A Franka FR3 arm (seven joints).
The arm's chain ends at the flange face. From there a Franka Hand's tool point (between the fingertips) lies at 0.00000 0.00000 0.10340 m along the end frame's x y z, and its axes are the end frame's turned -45 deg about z.
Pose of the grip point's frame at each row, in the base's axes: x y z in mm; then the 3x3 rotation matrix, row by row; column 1 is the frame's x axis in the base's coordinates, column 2 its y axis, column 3 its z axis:
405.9 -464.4 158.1; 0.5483 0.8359 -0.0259; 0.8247 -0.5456 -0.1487; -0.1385 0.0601 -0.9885
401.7 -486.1 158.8; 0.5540 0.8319 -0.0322; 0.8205 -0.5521 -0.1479; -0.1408 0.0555 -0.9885
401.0 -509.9 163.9; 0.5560 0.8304 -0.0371; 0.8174 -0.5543 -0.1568; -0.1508 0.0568 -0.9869
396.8 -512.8 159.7; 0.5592 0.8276 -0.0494; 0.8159 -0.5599 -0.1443; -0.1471 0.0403 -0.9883
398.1 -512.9 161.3; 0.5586 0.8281 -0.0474; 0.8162 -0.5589 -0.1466; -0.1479 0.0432 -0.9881
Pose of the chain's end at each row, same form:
408.6 -449.0 260.3; 0.9788 0.2034 -0.0259; 0.1974 -0.9689 -0.1487; -0.0554 0.1404 -0.9885
405.0 -470.8 261.0; 0.9800 0.1965 -0.0322; 0.1898 -0.9706 -0.1479; -0.0603 0.1388 -0.9885
404.8 -493.7 265.9; 0.9803 0.1940 -0.0371; 0.1860 -0.9699 -0.1568; -0.0665 0.1468 -0.9869
401.9 -497.9 261.9; 0.9806 0.1898 -0.0494; 0.1810 -0.9728 -0.1443; -0.0755 0.1325 -0.9883
403.0 -497.7 263.5; 0.9805 0.1906 -0.0474; 0.1819 -0.9723 -0.1466; -0.0740 0.1351 -0.9881

